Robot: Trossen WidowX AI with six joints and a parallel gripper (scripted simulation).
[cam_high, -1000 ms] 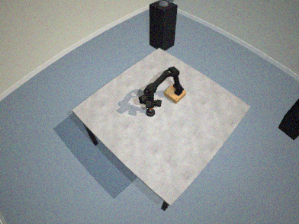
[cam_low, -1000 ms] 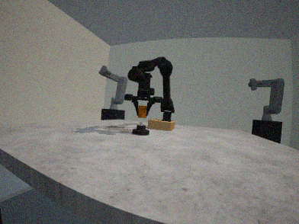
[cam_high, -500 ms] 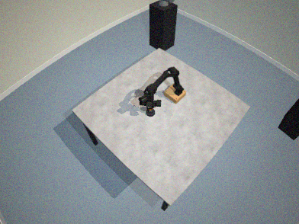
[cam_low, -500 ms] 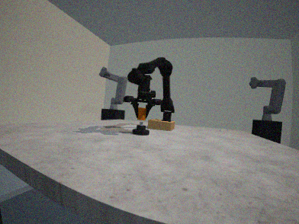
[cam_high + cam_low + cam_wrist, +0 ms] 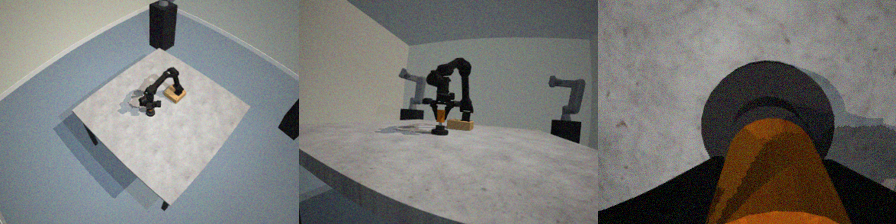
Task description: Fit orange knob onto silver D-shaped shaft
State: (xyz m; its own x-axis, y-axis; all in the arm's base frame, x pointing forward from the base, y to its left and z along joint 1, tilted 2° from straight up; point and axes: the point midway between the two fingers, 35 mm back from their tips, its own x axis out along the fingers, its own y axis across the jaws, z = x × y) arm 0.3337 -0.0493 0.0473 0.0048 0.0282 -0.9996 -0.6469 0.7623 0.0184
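Right now my gripper tip is 4 cm above the round black pedestal. The rest, counted from my gripper tip: orange knob 3 cm above.
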